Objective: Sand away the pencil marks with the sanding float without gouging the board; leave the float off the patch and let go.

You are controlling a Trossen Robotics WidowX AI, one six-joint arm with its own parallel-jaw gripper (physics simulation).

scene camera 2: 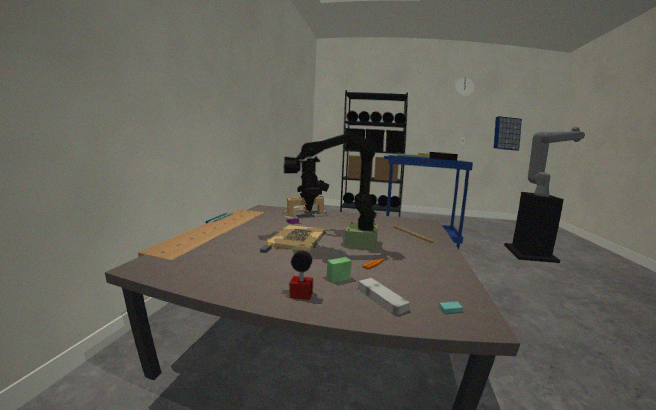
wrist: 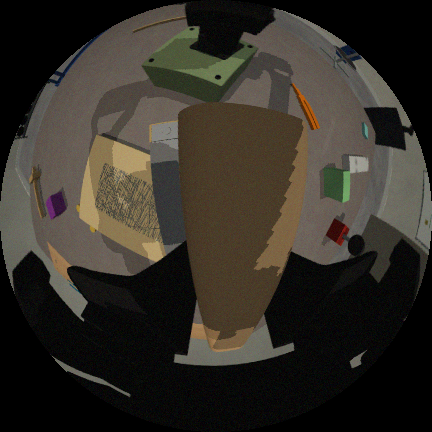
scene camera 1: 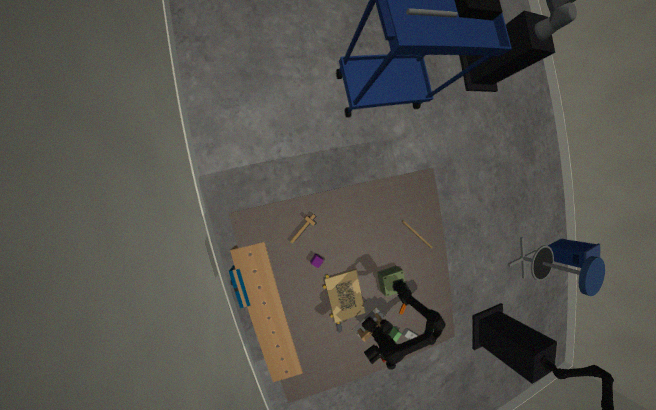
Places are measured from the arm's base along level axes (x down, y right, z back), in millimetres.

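Pixels of known places: gripper, between the fingertips: (scene camera 2: 309, 210); arm's base, origin of its link: (scene camera 2: 366, 228) (wrist: 217, 45) (scene camera 1: 398, 284).
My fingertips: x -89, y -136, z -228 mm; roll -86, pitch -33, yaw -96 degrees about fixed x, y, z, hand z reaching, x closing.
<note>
For each thing: its top centre in the pictures, then the offset to it from my fingertips.
- sanding float, centre of its top: (wrist: 237, 328) (scene camera 2: 305, 196) (scene camera 1: 374, 331) dx -58, dy -6, dz -13 mm
- pale board, centre of its top: (wrist: 131, 206) (scene camera 2: 297, 234) (scene camera 1: 345, 296) dx +152, dy +115, dz -94 mm
- purple cube, centre of its top: (wrist: 49, 208) (scene camera 1: 317, 262) dx +120, dy +381, dz -230 mm
- green block, centre of its top: (wrist: 346, 186) (scene camera 2: 339, 260) (scene camera 1: 396, 337) dx +102, dy -238, dz +193 mm
- orange tool, centre of its top: (wrist: 305, 104) (scene camera 2: 375, 261) dx +160, dy -68, dz +299 mm
- white bar, centre of its top: (scene camera 2: 382, 291) (wrist: 360, 163) (scene camera 1: 414, 338) dx +142, dy -333, dz +350 mm
The sanding float (scene camera 1: 364, 334) (scene camera 2: 320, 201) (wrist: 240, 200) has a brown wooden handle and a grey plate. My gripper (scene camera 2: 310, 206) (wrist: 223, 236) is shut on its handle and holds it in the air, beside the board in scene camera 1. The pale board (scene camera 1: 353, 278) (scene camera 2: 277, 243) (wrist: 122, 150) lies on the table with small yellow pieces at one edge. Dense dark pencil marks (scene camera 1: 346, 296) (scene camera 2: 299, 235) (wrist: 122, 195) cover its middle. The handle hides part of the wrist view, and the arm partly covers the float in scene camera 1.
The arm's green base (scene camera 1: 390, 281) (scene camera 2: 361, 237) (wrist: 190, 70) stands near the board. Also there are a purple cube (scene camera 1: 317, 260) (wrist: 56, 205), a green block (scene camera 2: 339, 270) (wrist: 336, 184), a red block (scene camera 2: 301, 288), an orange tool (scene camera 2: 374, 263), a white bar (scene camera 2: 383, 296) and a perforated plank (scene camera 1: 267, 310).
</note>
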